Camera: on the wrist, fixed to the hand. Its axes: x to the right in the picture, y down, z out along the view.
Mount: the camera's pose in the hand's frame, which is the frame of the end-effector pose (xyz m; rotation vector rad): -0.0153 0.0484 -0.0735 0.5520 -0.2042 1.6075
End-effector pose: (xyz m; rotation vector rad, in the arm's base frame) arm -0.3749 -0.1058 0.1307 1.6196 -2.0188 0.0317
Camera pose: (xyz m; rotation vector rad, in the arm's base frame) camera -0.3879 -0.0533 0.2018 0.2138 2.8753 -1.0086
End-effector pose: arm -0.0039 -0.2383 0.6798 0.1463 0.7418 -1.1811
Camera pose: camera 0.0029 -0.1721 0.6202 0.8757 -0.0521 0.1997
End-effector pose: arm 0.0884 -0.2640 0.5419 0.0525 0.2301 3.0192
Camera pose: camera 0.0951 -0.3243 0.4763 -0.3805 -0.6202 -1.5181
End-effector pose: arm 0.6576 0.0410 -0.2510 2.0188 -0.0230 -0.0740
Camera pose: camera 0.6478 0.0868 -0.1750 1.9235 -1.8873 0.8065
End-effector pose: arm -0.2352 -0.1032 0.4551 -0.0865 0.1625 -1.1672
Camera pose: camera -0.2098 -0.0690 0.3766 0.3665 -0.2636 0.4336
